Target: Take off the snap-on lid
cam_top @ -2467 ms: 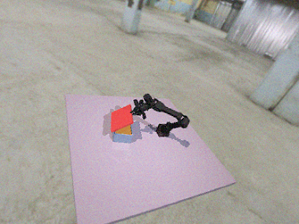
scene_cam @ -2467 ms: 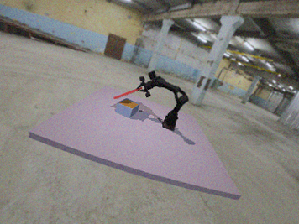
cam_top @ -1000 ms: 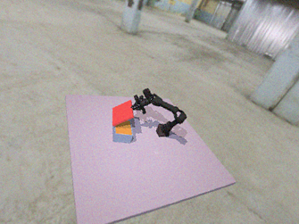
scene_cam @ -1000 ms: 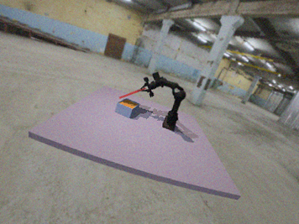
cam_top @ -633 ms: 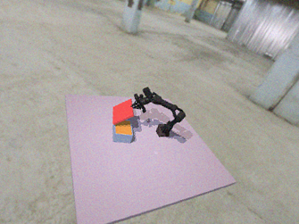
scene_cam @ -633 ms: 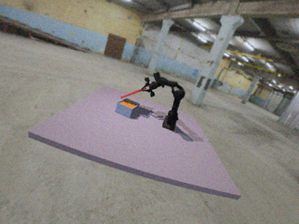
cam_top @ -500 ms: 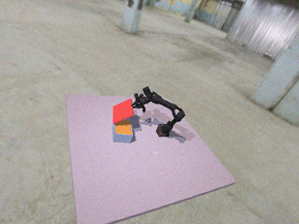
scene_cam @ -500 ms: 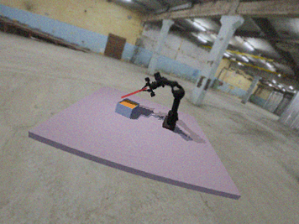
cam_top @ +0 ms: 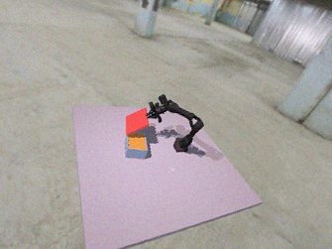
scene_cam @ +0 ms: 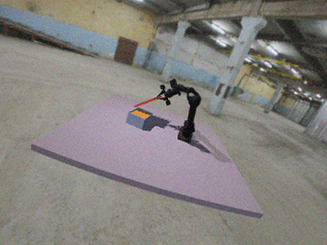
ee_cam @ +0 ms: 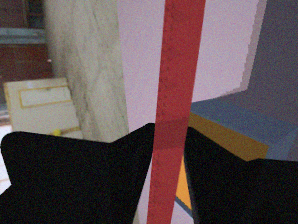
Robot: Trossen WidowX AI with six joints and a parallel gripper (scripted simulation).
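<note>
My gripper tip is now 60 mm short of the lid, 30 mm to the left of it and 50 mm above it. The rest, counted from my gripper tip: blue-grey storage box 100 mm ahead, 120 mm to the left, 180 mm below.
</note>
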